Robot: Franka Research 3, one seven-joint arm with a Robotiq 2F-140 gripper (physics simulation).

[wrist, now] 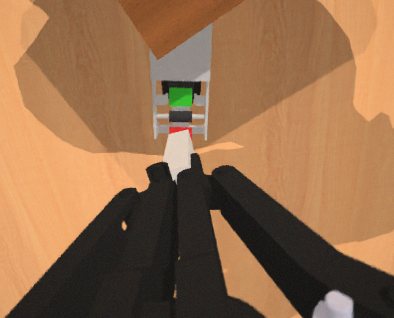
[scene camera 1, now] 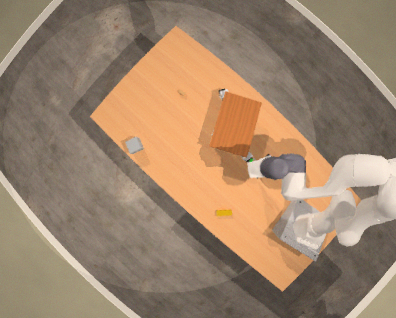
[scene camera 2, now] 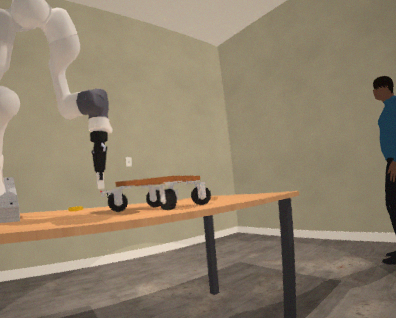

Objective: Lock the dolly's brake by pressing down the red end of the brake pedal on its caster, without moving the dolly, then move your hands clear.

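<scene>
The dolly (scene camera 1: 236,124) (scene camera 2: 158,180) has a brown wooden deck and stands on its casters on the table. The brake pedal on its near caster shows a green end (wrist: 180,97) and a red end (wrist: 175,131). In scene camera 2 the red end (scene camera 2: 101,191) is a small spot at the fingertips. My gripper (scene camera 2: 100,187) (wrist: 182,147) is shut and empty, pointing down. Its pale fingertips overlap part of the red end in the wrist view. They are at or just above it; contact cannot be told for sure. In scene camera 1 the arm hides the fingertips.
A yellow block (scene camera 1: 224,213) (scene camera 2: 75,208) lies on the wooden table (scene camera 1: 165,165) (scene camera 2: 240,201). A grey block (scene camera 1: 134,145) is near the table's edge. A small tan piece (scene camera 1: 181,93) lies beyond the dolly. A person (scene camera 2: 388,130) in a blue top stands at the right.
</scene>
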